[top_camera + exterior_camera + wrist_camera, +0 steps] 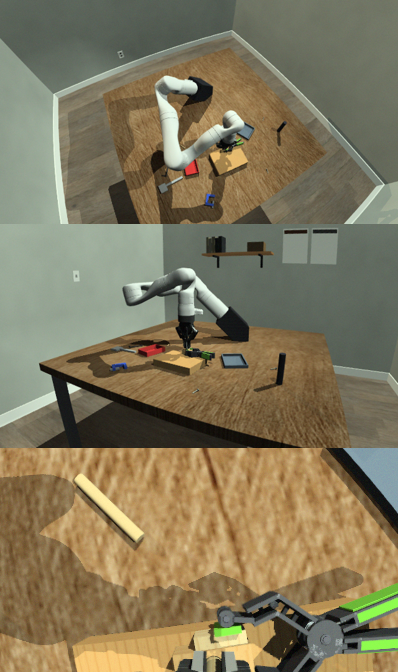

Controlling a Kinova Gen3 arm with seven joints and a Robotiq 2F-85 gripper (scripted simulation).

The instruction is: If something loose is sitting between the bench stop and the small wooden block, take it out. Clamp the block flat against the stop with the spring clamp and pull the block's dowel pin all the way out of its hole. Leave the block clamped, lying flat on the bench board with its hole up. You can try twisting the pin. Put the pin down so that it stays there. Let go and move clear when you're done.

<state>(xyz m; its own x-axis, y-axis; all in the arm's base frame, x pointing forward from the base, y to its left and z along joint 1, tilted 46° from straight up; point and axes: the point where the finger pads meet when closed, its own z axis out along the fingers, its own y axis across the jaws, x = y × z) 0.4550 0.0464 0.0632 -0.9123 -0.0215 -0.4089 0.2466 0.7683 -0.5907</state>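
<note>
Right now my hand is 2 cm above the dowel pin. Round my hand: thin pale stick (12 cm behind, 5 cm to the right, 8 cm below); small wooden block (4 cm below); tan bench board (6 cm ahead, 6 cm below).
</note>
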